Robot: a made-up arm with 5 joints.
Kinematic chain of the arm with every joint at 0, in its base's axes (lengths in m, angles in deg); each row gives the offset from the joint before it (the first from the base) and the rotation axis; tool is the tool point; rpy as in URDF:
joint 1: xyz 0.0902 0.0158 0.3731 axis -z
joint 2: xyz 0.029 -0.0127 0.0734 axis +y
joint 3: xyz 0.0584 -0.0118 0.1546 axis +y
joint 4: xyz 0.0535 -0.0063 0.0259 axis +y
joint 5: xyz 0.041 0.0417 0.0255 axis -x
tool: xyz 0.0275 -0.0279 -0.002 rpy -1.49 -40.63 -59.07
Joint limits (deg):
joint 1: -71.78..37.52
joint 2: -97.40..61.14
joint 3: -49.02..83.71
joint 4: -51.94..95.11
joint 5: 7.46..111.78
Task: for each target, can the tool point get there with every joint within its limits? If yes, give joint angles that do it. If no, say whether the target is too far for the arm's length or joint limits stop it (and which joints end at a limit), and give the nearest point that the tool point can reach.
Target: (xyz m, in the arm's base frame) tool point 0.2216 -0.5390 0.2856
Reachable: no: too far | nearest point 0.3189 -0.1806 0.3899 | short by 0.386 m
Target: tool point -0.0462 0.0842 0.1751
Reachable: no: joint limits stop it (at a limit: joint 1, joint 2, joint 3, joint 5) | nearest point 0.1094 0.1363 0.3436 | short by 0.235 m
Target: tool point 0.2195 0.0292 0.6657
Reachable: yes | joints -4.64 -25.77 -8.72 69.86 77.43
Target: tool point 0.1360 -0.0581 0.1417
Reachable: no: joint limits stop it (at a limit: joint 1, joint 2) | nearest point 0.2079 -0.0703 0.3320 | short by 0.204 m
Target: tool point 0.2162 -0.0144 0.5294
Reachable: yes | joints 15.14 -24.19 63.27 50.81 79.34
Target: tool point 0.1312 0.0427 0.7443
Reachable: yes | joints -43.30 -29.48 -13.86 3.51 50.01
